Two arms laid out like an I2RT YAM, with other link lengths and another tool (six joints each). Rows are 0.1 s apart.
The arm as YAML. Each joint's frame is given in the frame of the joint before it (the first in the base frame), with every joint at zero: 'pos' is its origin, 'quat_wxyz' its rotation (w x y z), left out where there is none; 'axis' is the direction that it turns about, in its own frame. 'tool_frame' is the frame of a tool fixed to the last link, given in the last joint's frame.
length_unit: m
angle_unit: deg
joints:
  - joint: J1
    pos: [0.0, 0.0, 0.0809]
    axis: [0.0, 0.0, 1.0]
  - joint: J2
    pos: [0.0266, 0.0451, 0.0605]
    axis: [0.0, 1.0, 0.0]
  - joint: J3
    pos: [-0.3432, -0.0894, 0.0]
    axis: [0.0, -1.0, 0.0]
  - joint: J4
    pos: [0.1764, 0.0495, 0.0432]
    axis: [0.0, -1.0, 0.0]
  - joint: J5
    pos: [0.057, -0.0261, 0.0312]
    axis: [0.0, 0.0, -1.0]
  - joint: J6
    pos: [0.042, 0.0, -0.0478]
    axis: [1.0, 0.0, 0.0]
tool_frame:
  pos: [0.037, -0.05, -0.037]
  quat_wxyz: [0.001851, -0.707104, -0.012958, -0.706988]
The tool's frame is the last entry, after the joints.
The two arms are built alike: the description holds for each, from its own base.
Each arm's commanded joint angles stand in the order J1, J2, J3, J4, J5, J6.
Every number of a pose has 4 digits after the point.
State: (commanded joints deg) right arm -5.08 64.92 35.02 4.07 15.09 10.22; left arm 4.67 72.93 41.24 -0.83 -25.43 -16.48
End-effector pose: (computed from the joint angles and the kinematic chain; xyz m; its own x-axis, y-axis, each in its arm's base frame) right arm 0.1307 -0.0946 0.2928 0.3766 -0.1905 0.9066 -0.3672 -0.9291 -0.0426; left arm 0.2102 -0.0227 0.2991 0.3816 0.3018 0.8737 0.5897 -0.8074 0.0214
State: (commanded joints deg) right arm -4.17 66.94 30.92 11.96 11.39 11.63; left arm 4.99 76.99 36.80 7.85 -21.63 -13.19
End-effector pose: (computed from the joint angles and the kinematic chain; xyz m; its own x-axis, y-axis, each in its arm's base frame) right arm 0.1439 -0.0879 0.2795 0.3527 -0.2087 0.9121 -0.3040 -0.9475 -0.0992; left arm 0.2210 -0.0258 0.2791 0.4217 0.2640 0.8675 0.5247 -0.8513 0.0040
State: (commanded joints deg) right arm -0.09 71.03 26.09 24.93 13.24 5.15; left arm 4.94 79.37 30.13 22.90 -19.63 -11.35
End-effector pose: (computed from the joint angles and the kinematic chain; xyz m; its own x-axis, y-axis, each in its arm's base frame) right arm 0.1663 -0.0845 0.2753 0.3252 -0.0726 0.9429 -0.2223 -0.9750 0.0015; left arm 0.2300 -0.0277 0.2680 0.3511 0.2309 0.9074 0.4831 -0.8748 0.0357
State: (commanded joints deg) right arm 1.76 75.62 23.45 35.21 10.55 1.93; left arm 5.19 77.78 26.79 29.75 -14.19 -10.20
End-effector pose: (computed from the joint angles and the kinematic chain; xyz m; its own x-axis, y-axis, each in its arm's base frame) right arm 0.1903 -0.0775 0.2715 0.2889 -0.0088 0.9573 -0.1302 -0.9910 0.0302; left arm 0.2239 -0.0355 0.2724 0.2933 0.2141 0.9317 0.3971 -0.9138 0.0849
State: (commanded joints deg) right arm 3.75 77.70 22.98 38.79 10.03 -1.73; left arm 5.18 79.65 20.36 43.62 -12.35 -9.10
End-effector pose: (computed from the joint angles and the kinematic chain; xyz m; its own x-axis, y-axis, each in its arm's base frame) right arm 0.2025 -0.0719 0.2730 0.2783 0.0635 0.9584 -0.0700 -0.9938 0.0862; left arm 0.2248 -0.0378 0.2664 0.2140 0.1897 0.9582 0.3547 -0.9291 0.1048
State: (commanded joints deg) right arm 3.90 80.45 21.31 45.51 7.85 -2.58; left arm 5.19 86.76 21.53 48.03 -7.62 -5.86
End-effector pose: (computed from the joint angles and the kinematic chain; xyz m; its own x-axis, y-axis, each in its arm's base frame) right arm 0.2149 -0.0684 0.2705 0.2386 0.0765 0.9681 -0.0303 -0.9958 0.0862; left arm 0.2468 -0.0413 0.2537 0.2670 0.1414 0.9533 0.2684 -0.9609 0.0674
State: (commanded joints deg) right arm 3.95 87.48 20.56 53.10 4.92 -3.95; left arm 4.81 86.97 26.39 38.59 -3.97 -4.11
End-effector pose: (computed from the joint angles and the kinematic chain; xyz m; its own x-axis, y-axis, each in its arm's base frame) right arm 0.2408 -0.0635 0.2590 0.2387 0.1009 0.9658 0.0261 -0.9949 0.0975; left arm 0.2482 -0.0472 0.2532 0.3588 0.1176 0.9260 0.1988 -0.9789 0.0473
